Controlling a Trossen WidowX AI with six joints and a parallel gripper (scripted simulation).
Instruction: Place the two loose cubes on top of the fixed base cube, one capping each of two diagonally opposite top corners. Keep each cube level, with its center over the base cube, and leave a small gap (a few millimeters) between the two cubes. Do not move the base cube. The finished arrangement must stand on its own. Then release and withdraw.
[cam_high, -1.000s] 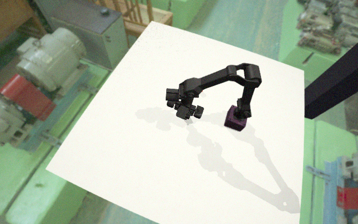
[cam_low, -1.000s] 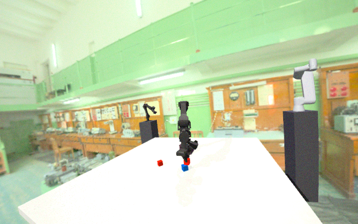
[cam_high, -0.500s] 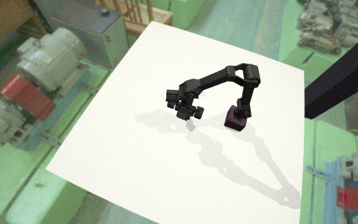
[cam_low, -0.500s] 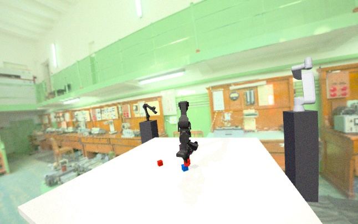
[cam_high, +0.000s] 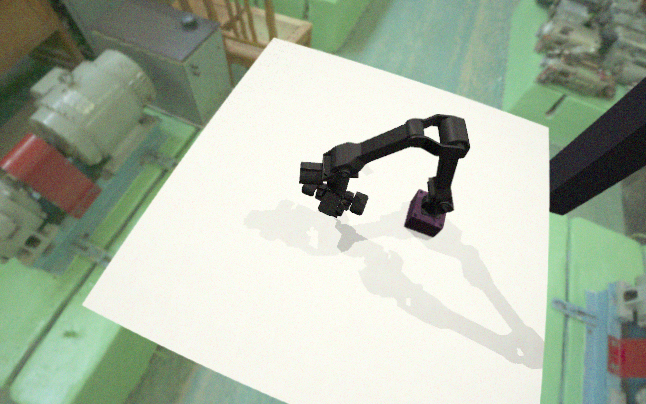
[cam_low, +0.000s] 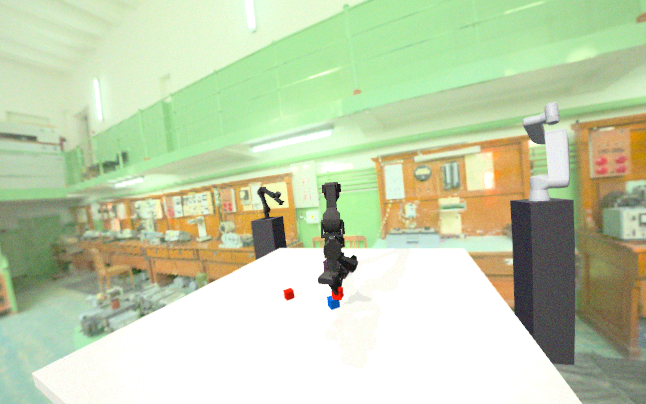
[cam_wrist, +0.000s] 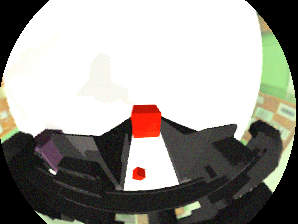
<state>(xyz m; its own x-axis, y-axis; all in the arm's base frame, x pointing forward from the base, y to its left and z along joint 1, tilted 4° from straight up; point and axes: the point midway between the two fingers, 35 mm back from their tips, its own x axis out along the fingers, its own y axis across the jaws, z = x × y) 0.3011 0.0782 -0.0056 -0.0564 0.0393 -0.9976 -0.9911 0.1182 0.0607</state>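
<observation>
The blue cube is 20 mm to the right of my gripper tip and 40 mm below it. Also, from my gripper tip: red cube: 50 mm behind, 230 mm to the right, 40 mm below.
</observation>
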